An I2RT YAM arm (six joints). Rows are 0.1 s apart.
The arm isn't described. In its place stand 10 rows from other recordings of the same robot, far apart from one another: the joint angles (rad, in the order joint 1, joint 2, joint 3, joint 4, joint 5, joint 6), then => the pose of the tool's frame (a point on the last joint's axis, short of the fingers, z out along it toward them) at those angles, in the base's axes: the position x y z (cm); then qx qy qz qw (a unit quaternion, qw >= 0).
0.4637, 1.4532, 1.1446, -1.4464, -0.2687, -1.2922 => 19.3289 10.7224 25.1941 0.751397 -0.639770 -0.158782 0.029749
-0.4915, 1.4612, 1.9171, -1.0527, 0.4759, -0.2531 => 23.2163 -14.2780 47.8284 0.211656 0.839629 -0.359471 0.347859
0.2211, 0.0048, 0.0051, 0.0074, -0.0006, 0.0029 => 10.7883 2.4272 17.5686 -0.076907 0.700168 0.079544 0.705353
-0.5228, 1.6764, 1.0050, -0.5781, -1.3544, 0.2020 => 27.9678 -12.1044 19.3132 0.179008 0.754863 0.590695 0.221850
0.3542, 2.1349, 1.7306, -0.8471, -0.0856, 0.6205 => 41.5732 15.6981 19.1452 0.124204 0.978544 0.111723 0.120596
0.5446, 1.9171, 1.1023, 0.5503, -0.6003, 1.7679 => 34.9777 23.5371 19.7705 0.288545 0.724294 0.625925 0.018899
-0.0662, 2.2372, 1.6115, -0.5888, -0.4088, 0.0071 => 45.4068 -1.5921 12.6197 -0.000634 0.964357 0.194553 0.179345
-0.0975, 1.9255, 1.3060, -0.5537, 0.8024, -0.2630 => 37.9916 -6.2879 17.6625 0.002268 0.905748 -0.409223 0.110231
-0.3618, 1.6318, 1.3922, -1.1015, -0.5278, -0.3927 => 29.8321 -9.3732 27.5150 -0.044705 0.958444 0.200156 0.198303
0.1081, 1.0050, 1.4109, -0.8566, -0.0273, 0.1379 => 17.7370 2.0227 44.0487 0.005372 0.847165 0.076647 0.525746
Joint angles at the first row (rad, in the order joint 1, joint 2, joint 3, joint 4, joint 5, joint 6):
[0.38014 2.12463 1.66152 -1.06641 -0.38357 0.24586]
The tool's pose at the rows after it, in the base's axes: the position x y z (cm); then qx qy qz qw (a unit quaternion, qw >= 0):
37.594 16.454 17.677 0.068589 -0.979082 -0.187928 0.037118
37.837 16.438 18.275 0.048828 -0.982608 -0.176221 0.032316
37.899 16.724 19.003 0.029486 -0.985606 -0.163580 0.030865
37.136 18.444 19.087 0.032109 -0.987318 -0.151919 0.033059
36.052 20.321 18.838 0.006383 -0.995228 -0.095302 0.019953
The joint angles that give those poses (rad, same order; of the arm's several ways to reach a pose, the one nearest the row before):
[0.38015 2.12465 1.66727 -1.06681 -0.38281 0.24930]
[0.37975 2.12423 1.69201 -1.08282 -0.35611 0.29049]
[0.38777 2.12423 1.72254 -1.10990 -0.32940 0.33780]
[0.43506 2.12463 1.72753 -1.11335 -0.30652 0.37937]
[0.49727 2.12462 1.72180 -1.11259 -0.18711 0.48964]

